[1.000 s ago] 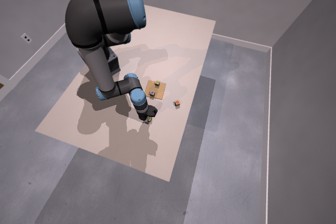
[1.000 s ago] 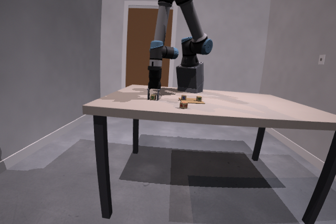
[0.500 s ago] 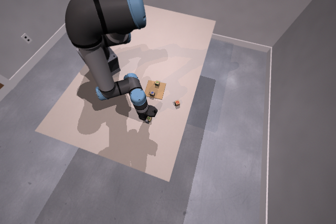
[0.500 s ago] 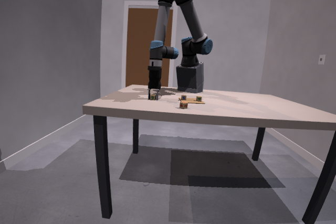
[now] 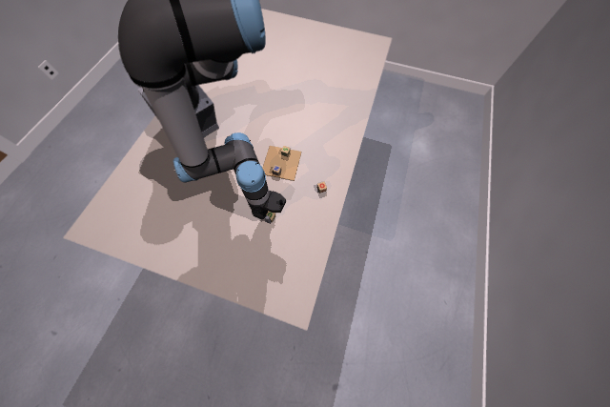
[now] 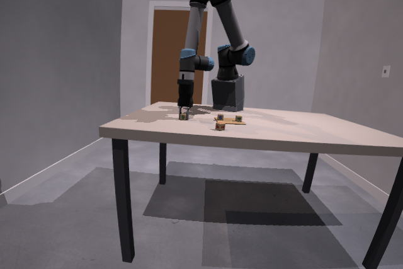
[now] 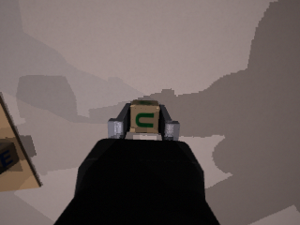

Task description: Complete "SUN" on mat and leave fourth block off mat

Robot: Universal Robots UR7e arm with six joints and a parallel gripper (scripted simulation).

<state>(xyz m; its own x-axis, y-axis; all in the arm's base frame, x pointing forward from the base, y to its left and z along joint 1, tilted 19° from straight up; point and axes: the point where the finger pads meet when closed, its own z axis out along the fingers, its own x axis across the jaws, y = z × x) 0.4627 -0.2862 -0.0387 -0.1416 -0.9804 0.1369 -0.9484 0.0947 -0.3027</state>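
My gripper is now 3 cm past the tan mat, 24 cm to the right of it and 2 cm above it. Also, from my hand: N block (3 cm behind, 19 cm to the left).
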